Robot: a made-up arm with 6 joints.
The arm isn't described. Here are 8 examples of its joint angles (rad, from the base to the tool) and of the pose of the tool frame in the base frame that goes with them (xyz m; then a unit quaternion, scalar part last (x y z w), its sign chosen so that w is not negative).
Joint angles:
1: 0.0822 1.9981 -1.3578 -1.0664 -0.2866 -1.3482
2: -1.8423 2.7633 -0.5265 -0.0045 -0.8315 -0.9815
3: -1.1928 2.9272 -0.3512 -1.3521 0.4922 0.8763
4: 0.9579 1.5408 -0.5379 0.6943 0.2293 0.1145
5: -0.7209 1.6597 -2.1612 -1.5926 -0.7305 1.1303
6: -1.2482 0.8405 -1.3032 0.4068 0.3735 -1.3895
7: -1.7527 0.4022 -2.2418 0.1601 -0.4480 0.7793
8: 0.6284 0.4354 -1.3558 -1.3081 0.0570 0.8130
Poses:
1: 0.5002 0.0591 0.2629 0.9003 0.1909 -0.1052 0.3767
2: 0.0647 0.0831 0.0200 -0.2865 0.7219 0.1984 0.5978
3: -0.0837 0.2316 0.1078 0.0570 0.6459 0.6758 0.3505
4: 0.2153 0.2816 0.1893 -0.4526 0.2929 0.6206 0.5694
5: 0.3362 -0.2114 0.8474 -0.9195 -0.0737 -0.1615 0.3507
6: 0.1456 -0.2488 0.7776 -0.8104 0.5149 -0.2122 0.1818
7: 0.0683 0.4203 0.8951 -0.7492 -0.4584 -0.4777 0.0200
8: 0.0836 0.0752 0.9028 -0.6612 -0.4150 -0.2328 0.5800
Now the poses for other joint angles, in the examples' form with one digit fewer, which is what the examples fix.
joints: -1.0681 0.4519 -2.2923 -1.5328 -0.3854 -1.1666
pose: -0.140 0.293 0.954 0.135 -0.495 0.453 0.728
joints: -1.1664 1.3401 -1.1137 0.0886 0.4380 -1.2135
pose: 0.217 -0.370 0.478 -0.731 0.584 0.131 0.327
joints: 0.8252 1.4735 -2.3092 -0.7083 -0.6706 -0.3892
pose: 0.160 0.230 0.966 -0.565 -0.580 -0.487 0.327
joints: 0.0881 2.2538 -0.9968 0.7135 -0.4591 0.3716
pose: 0.371 0.011 0.106 -0.298 0.412 0.050 0.859
